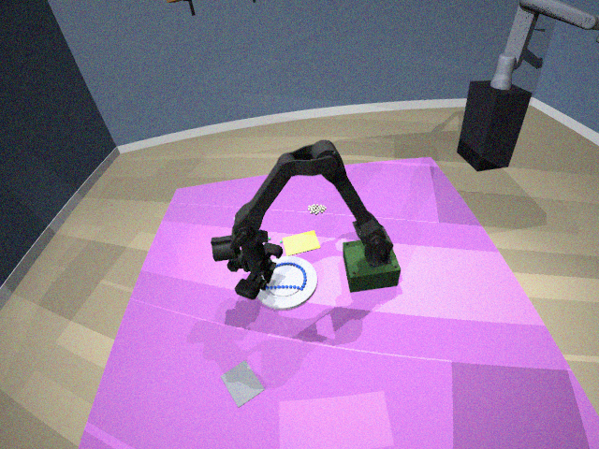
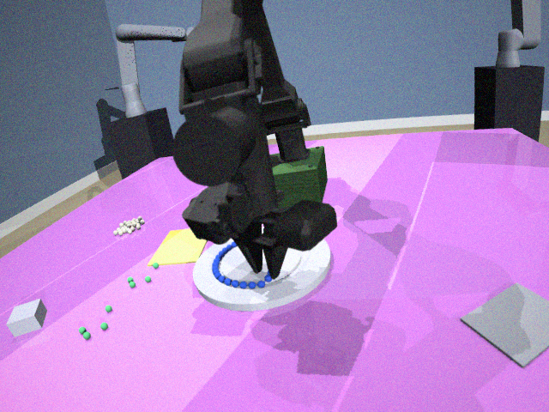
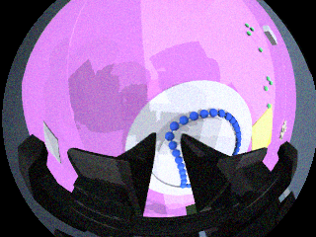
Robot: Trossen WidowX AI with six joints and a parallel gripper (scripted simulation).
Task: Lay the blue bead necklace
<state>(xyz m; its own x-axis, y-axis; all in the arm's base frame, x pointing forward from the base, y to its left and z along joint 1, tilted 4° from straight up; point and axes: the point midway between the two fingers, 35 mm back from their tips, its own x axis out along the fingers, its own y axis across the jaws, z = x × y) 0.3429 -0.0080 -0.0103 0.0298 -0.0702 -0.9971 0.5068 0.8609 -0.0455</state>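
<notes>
Now: gripper tip 60 mm past the round white bead board, 20 mm to the left of it and 20 mm above it. The rest, counted from my gripper tip: yellow sheet: 130 mm behind, 180 mm to the right, 20 mm below; grey tile: 80 mm ahead, 280 mm to the left, 20 mm below; cube: 90 mm ahead, 350 mm to the right, 10 mm below.
</notes>
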